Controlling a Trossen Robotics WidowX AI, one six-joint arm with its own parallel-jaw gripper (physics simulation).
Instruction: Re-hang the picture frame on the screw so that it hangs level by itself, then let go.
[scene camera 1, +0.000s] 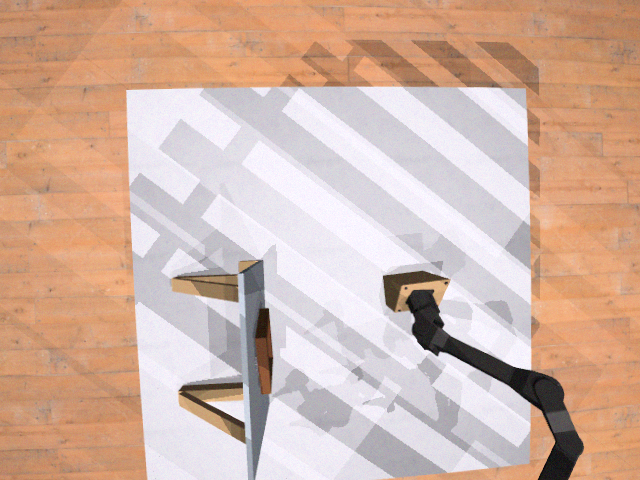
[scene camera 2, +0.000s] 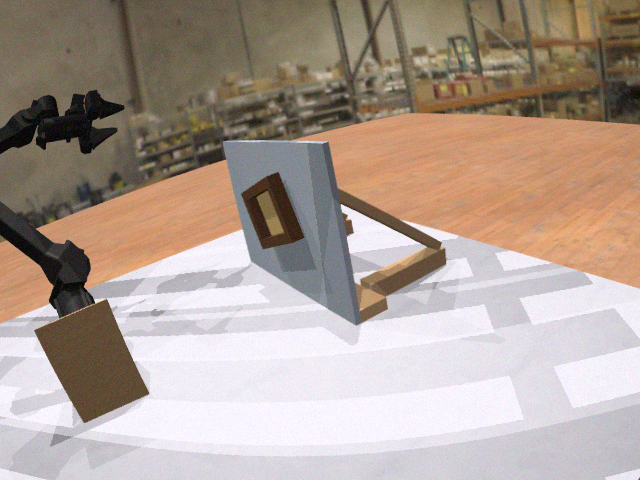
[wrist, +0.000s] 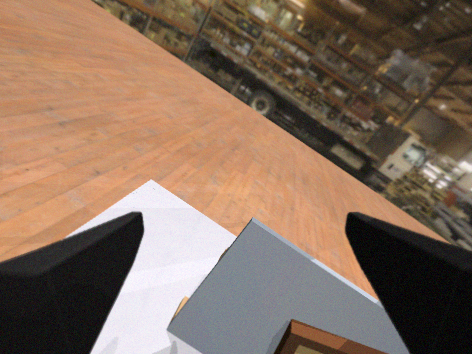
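Where they show: gripper, fingertip midpoint: (scene camera 2: 120, 118) (wrist: 245, 221); arm's base, link origin: (scene camera 1: 419, 296) (scene camera 2: 81, 326).
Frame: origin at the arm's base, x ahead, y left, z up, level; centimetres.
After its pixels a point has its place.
A brown picture frame (scene camera 1: 264, 356) @[x 41.2, y 12.2, z 10.3 cm] (scene camera 2: 285, 217) @[x 41.7, y 4.7, z 4.1 cm] (wrist: 320, 335) @[x 41.5, y 18.8, z 8.2 cm] with a tan centre is on the front face of the upright grey-blue panel (scene camera 1: 247, 330) (scene camera 2: 284, 155) (wrist: 260, 280). The frame is tilted relative to the panel's edges in the scene camera 2 view, and part of it is cut off at the bottom in the wrist view. The screw does not show. My gripper (scene camera 2: 119, 118) @[x 18.8, y 41.7, z 30.8 cm] (wrist: 245, 221) @[x 18.8, y 41.7, z 30.8 cm] is open and empty, in the air in front of the panel and apart from it, higher than the frame. It is outside the scene camera 1 view.
Wooden supports (scene camera 1: 206, 289) @[x 57.5, y -1.9, z 1.5 cm] (scene camera 2: 408, 271) @[x 60.9, y -3.5, z -11.7 cm] brace the panel from behind. A wooden block (scene camera 1: 390, 291) @[x 6.1, y 0.0, z -7.1 cm] (scene camera 2: 93, 361) @[x 0.1, y -4.6, z -4.5 cm] stands on the white sheet (scene camera 1: 361, 134) in front of the panel, with a black arm link (scene camera 1: 480, 360) @[x -6.6, y 10.3, z 18.7 cm] (scene camera 2: 25, 232) @[x -5.5, y 9.0, z 16.5 cm] rising from it. The wooden floor surrounds the sheet.
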